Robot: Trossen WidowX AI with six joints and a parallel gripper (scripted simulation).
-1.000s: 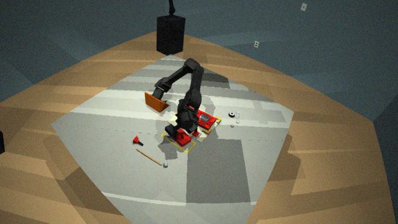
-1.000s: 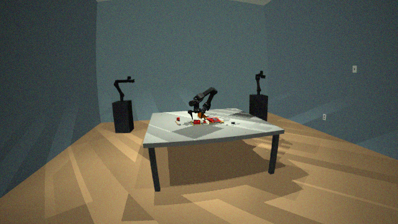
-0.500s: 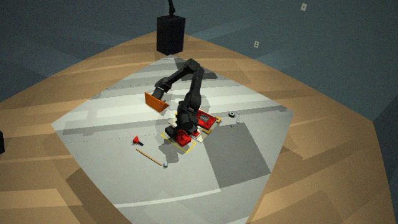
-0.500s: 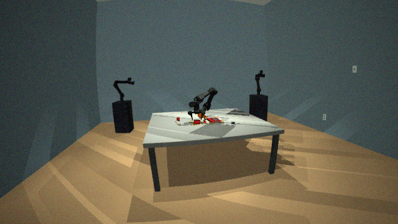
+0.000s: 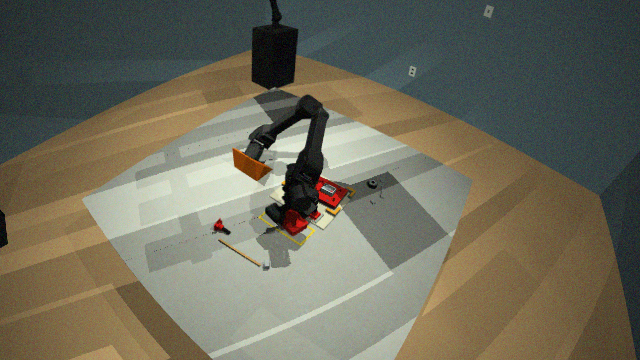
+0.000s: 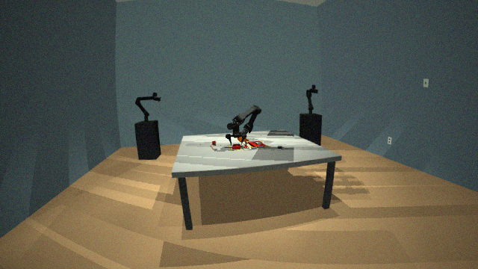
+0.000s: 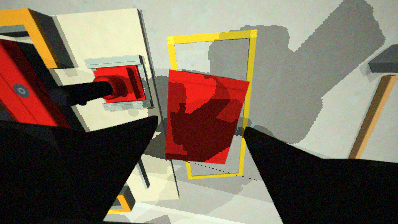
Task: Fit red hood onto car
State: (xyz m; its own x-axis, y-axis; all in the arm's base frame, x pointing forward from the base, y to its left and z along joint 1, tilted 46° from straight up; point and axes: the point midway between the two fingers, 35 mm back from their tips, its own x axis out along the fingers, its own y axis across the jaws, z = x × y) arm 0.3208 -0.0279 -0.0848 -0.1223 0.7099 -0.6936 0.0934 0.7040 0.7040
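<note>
Right now the red hood is 10 mm below my gripper tip. Round my gripper tip: grey engine block: 200 mm to the left; wooden-handled hammer: 30 mm behind, 220 mm to the right, 20 mm below; wrench: 130 mm ahead, 400 mm to the left, 20 mm below.
</note>
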